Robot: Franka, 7 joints.
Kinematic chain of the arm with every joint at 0, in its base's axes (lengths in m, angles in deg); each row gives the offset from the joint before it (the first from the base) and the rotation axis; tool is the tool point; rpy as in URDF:
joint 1: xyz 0 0 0.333 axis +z
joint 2: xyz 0 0 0 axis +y
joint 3: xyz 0 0 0.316 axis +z
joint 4: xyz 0.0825 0 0 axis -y
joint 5: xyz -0.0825 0 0.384 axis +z
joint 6: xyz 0 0 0 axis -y
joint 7: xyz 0.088 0 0 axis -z
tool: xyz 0 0 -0.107 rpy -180 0 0
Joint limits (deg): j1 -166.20..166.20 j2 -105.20..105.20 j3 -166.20..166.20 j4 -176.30..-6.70 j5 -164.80..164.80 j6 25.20..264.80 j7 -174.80..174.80
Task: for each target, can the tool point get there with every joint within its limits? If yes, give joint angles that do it. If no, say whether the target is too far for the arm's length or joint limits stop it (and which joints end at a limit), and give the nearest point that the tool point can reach.
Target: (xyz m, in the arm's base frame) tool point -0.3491 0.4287 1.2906
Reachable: no: too far | nearest point -0.2709 0.3326 1.0760 | short by 0.248 m
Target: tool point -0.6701 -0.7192 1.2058
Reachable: no: too far | nearest point -0.4373 -0.4694 0.9026 | short by 0.457 m
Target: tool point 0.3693 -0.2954 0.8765
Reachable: yes | joints 62.01 25.02 -118.96 -74.91 -32.59 102.98 -63.44
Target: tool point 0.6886 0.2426 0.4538
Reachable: yes | joints 0.91 62.08 72.17 -39.20 97.69 222.93 -6.15
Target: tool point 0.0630 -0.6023 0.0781
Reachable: yes | joints -58.47 52.21 -22.38 -99.66 134.17 162.68 -53.12
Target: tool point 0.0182 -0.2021 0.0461
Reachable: yes | joints 4.47 65.40 -21.53 -160.59 92.67 182.59 73.10
